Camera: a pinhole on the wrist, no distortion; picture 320 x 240 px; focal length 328.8 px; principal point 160.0 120.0 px. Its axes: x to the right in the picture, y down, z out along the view. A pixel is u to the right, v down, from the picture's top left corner.
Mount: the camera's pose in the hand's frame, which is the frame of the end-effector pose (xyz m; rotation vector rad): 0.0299 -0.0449 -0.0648 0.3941 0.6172 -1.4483
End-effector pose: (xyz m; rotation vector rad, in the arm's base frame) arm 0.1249 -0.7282 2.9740 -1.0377 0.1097 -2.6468
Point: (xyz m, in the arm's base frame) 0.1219 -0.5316 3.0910
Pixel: 213 53
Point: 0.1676 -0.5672 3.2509
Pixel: 95 142
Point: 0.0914 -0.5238 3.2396
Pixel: 175 175
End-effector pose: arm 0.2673 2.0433 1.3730 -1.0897 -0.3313 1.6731
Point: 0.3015 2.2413 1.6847
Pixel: 205 58
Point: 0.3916 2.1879 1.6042
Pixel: 309 41
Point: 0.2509 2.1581 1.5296
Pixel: 94 59
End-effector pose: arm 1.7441 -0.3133 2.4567 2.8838 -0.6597 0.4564
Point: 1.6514 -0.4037 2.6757
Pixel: behind the camera
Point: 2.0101 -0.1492 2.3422
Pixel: 219 170
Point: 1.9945 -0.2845 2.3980
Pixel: outside the picture
